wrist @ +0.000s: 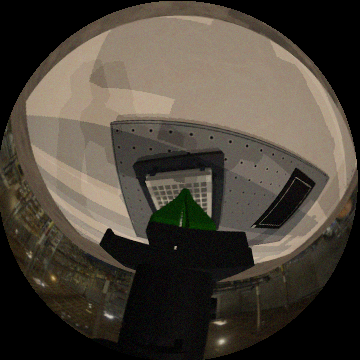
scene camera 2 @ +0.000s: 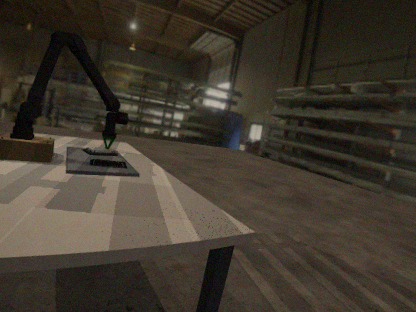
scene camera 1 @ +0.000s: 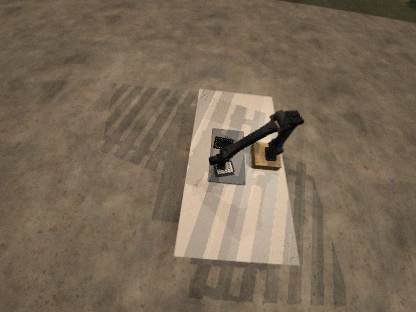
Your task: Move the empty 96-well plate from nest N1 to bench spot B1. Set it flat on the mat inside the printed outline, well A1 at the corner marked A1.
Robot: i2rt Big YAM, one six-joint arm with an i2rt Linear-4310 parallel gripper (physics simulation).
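Frame: origin at the arm's base, x ahead, y left, z up, level; metres.
Seen in the pictures: gripper, fingertip midpoint: [wrist: 184,191] [scene camera 2: 107,149] [scene camera 1: 219,167]; arm's base at its link origin: [scene camera 2: 22,137] [scene camera 1: 270,154].
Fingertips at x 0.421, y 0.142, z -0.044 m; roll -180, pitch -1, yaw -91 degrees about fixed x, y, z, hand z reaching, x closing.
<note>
Offsets run from my fingertips to a thing's top centre. "spot": to the spot under its first point. Level surfaces: height alone.
The light 96-well plate @(0.039 m back, 0.003 m right, 0.001 m up) [wrist: 204,181] [scene camera 1: 226,169] sits in the dark nest @(spot: 0.041 m ahead, 0.037 m right, 0.013 m down) [wrist: 218,162], a raised frame on the grey perforated board [wrist: 131,137] [scene camera 1: 239,176] [scene camera 2: 77,167]. The black mat @(0.023 m down) [wrist: 286,204] [scene camera 1: 223,142] [scene camera 2: 108,163] with a thin white printed outline lies at the other end of this board. Its A1 lettering is too small to read. My gripper [wrist: 184,191] [scene camera 2: 108,148] is shut and empty. Its green fingertips meet above the plate and hide part of its wells in the wrist view. I cannot tell whether the fingertips touch the plate.
The arm's base stands on a wooden block [scene camera 1: 261,163] [scene camera 2: 32,150] beside the board, near one long edge of the pale table @(0.038 m down) [scene camera 1: 210,225] [scene camera 2: 150,215]. Striped shadows cross the table. Blurred shelving stands in the background of scene camera 2.
</note>
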